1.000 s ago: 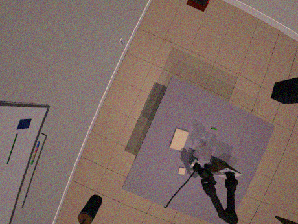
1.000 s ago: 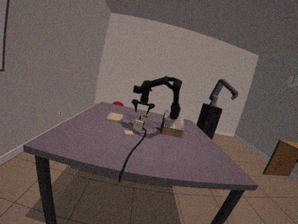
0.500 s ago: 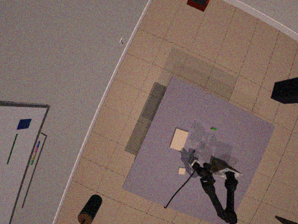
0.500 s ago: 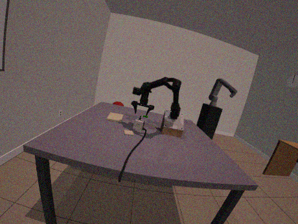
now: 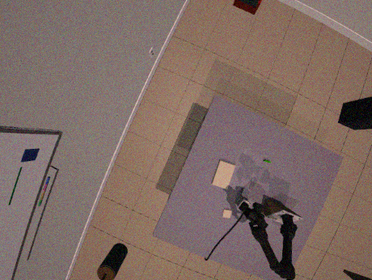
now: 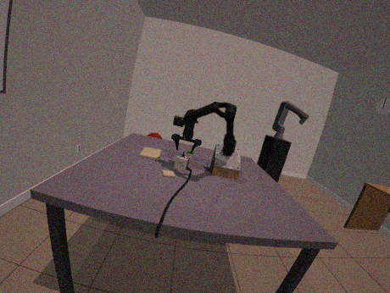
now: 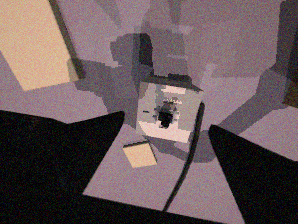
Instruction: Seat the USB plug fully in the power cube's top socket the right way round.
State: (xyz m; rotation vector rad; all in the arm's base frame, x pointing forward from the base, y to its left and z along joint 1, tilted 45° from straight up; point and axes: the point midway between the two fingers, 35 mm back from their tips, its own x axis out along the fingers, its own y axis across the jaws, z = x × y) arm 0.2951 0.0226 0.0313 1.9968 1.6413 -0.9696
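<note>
Right now the USB plug is 1 cm below my gripper tip. Also, from my gripper tip: tan slab 22 cm ahead, 16 cm to the right, 10 cm below; USB socket 4 cm below, 1 cm to the left; tan tile 14 cm to the left, 10 cm below, 8 cm ahead.
</note>
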